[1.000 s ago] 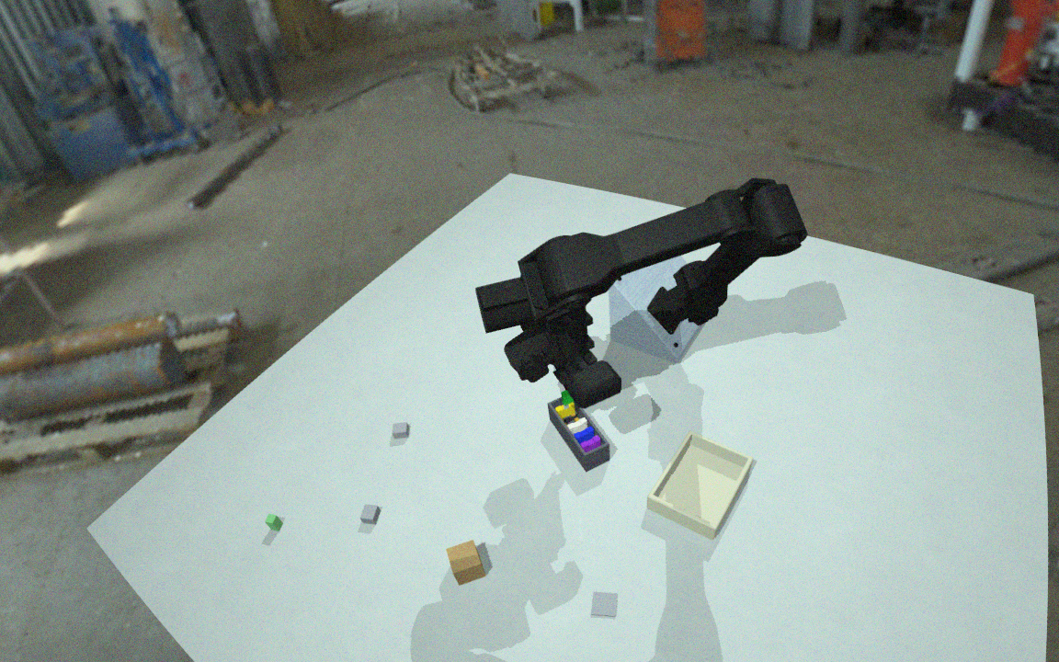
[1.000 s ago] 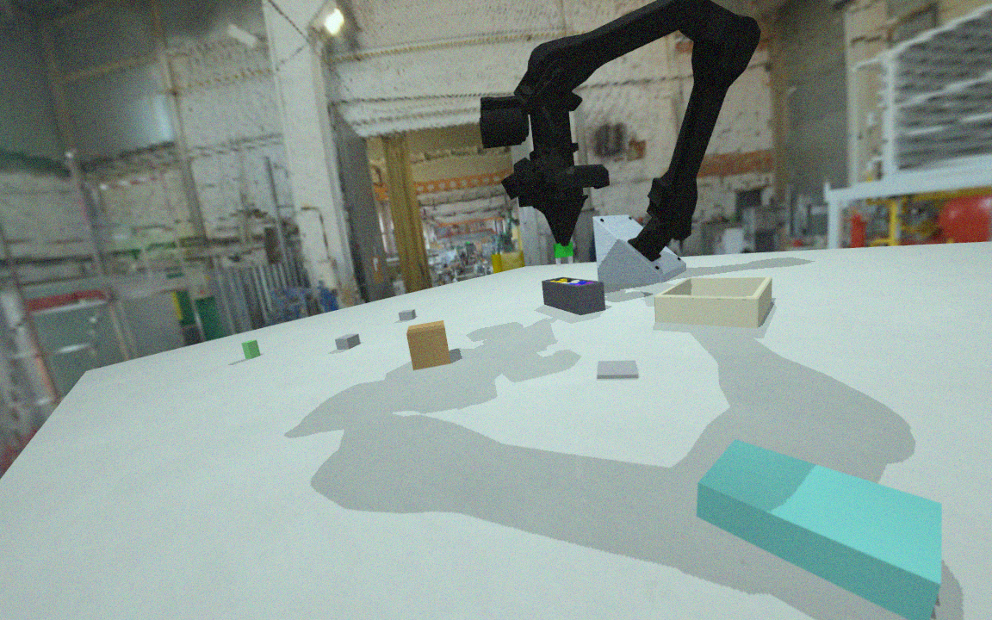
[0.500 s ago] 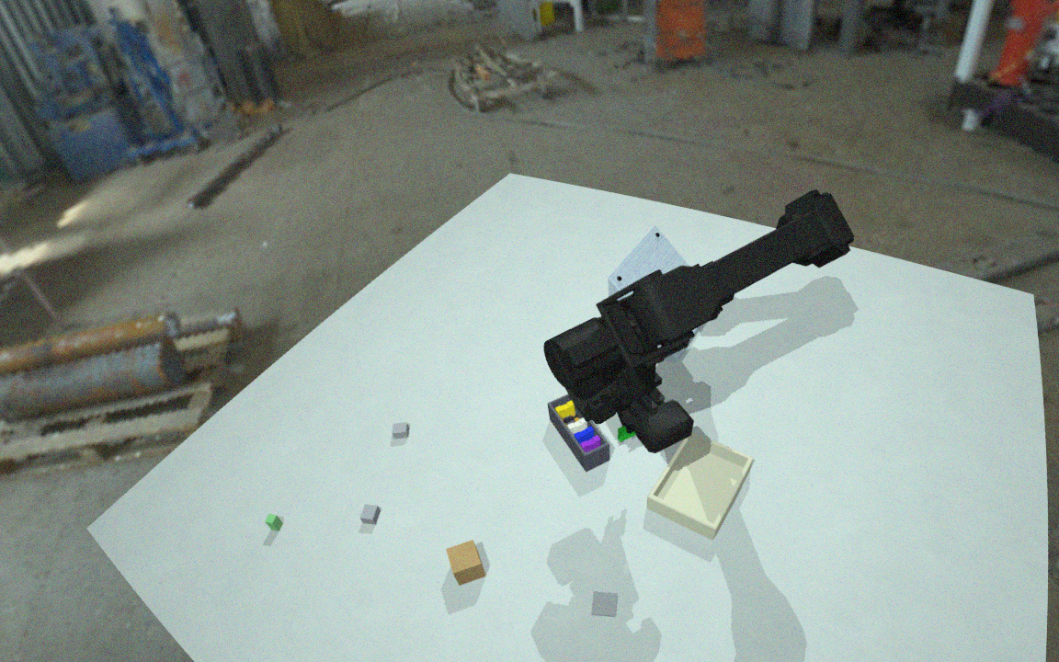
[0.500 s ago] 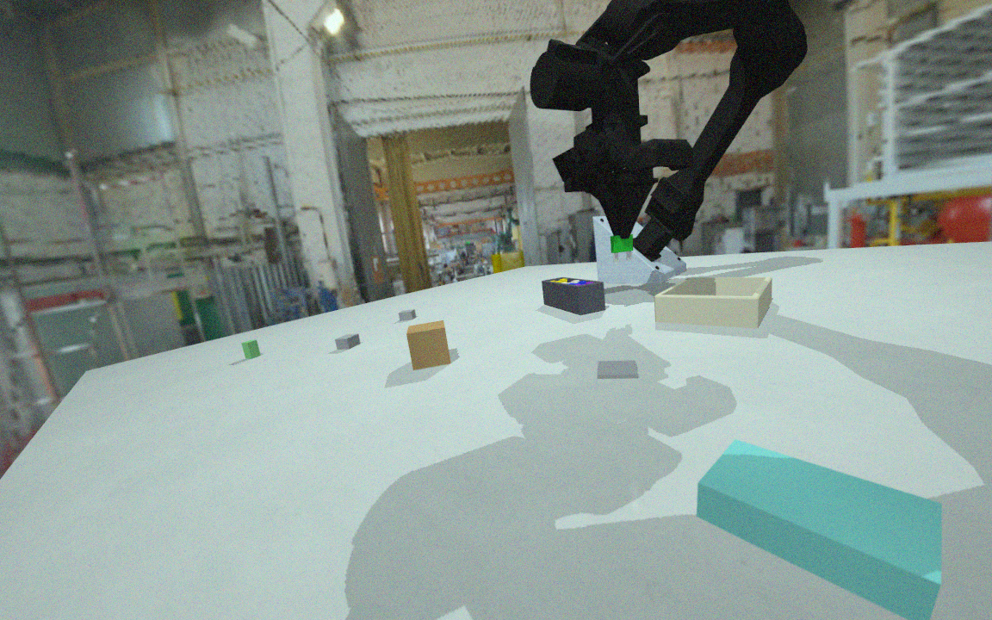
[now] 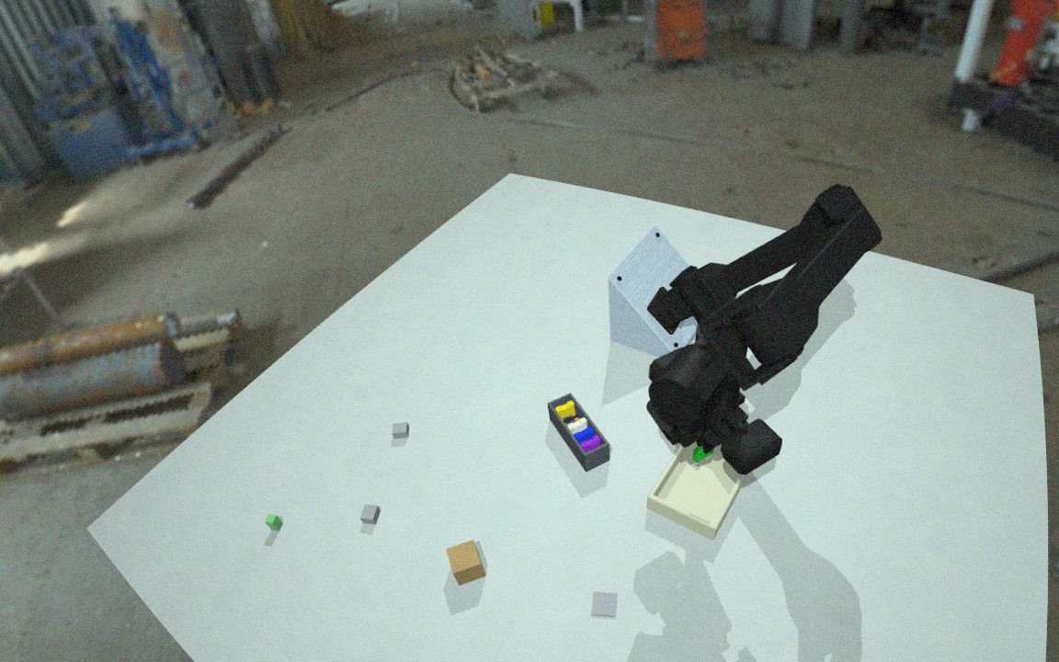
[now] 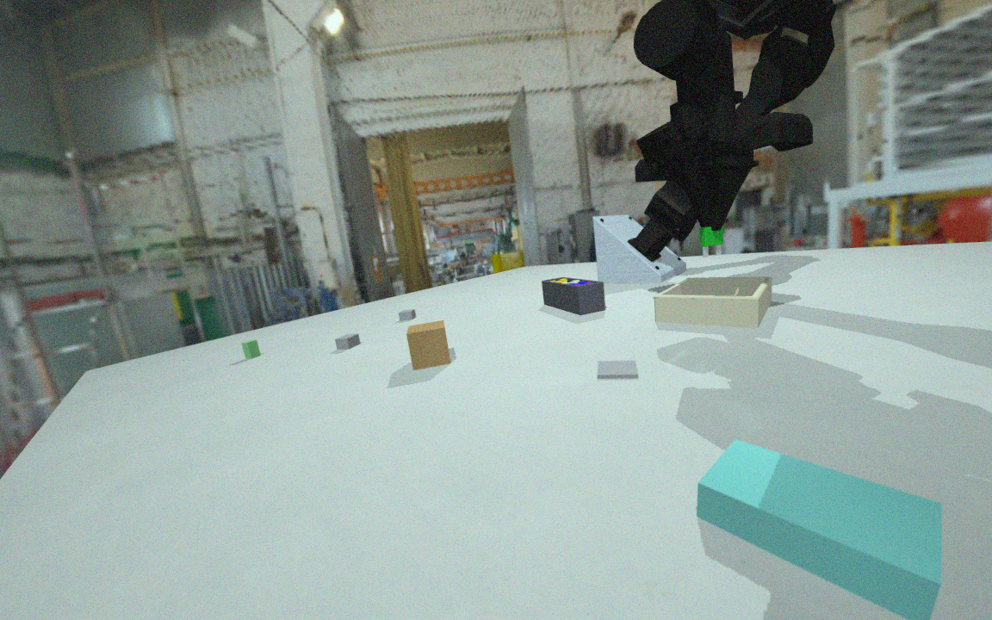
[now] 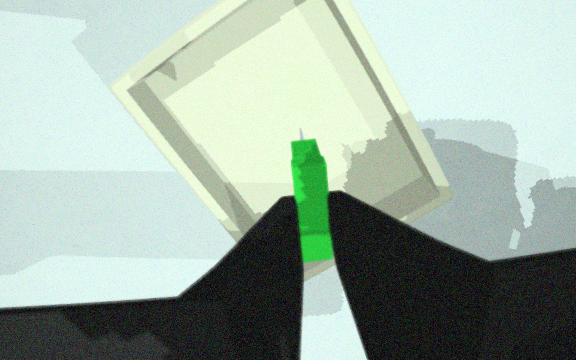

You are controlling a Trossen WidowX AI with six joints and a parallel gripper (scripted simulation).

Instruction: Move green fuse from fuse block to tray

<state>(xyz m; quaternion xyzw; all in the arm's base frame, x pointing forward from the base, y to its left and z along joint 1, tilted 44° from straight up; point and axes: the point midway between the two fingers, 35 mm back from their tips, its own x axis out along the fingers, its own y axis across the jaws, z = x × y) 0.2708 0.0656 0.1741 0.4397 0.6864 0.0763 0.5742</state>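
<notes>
Now: the beige tray 9 cm below my gripper tip. The rest, counted from my gripper tip: blue fuse: 18 cm to the right, 7 cm below, 1 cm ahead; purple fuse: 16 cm to the right, 7 cm below, 2 cm ahead; green fuse: 1 cm below.
</notes>
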